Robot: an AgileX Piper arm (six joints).
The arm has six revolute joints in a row. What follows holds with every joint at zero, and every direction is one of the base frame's.
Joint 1 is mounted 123.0 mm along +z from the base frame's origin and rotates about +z.
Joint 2 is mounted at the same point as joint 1 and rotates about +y.
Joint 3 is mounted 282.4 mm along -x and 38.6 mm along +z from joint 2 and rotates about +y.
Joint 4 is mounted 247.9 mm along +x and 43.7 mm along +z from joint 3 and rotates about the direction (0.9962, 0, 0.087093).
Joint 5 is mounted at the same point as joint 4 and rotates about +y.
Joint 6 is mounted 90.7 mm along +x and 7.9 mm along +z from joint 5 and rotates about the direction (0.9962, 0, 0.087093).
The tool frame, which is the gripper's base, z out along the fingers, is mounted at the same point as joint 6; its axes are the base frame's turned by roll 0.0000, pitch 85.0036 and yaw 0.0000 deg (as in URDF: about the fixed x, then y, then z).
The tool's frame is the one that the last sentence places.
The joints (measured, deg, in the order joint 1, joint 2, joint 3, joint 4, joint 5, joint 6), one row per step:
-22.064, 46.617, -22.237, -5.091, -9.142, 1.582
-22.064, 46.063, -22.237, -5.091, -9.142, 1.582
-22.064, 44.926, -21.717, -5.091, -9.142, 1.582
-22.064, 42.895, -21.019, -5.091, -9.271, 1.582
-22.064, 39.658, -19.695, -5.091, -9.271, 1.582
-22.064, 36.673, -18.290, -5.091, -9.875, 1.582
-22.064, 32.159, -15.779, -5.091, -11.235, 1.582
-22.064, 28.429, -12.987, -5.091, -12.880, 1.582
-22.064, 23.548, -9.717, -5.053, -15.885, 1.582
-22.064, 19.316, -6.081, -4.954, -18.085, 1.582
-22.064, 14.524, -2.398, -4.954, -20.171, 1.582
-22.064, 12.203, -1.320, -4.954, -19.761, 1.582
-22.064, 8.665, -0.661, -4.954, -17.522, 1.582
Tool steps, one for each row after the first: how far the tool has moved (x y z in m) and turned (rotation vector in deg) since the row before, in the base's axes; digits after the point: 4 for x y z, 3 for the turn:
-0.0014, 0.0006, 0.0016, -0.208, -0.513, 0.000
-0.0035, 0.0014, 0.0002, -0.232, -0.572, 0.000
-0.0058, 0.0024, 0.0018, -0.546, -1.356, 0.011
-0.0095, 0.0038, 0.0007, -0.719, -1.773, 0.000
-0.0086, 0.0036, 0.0000, -0.807, -2.027, 0.052
-0.0127, 0.0053, -0.0026, -1.237, -3.121, 0.118
-0.0102, 0.0044, -0.0064, -0.942, -2.398, 0.143
-0.0124, 0.0054, -0.0058, -1.654, -4.298, 0.256
-0.0099, 0.0043, -0.0114, -0.930, -2.631, 0.175
-0.0098, 0.0043, -0.0118, -1.175, -2.963, 0.179
-0.0040, 0.0016, -0.0040, -0.317, -0.772, -0.035
-0.0055, 0.0019, -0.0031, -0.257, -0.595, -0.193

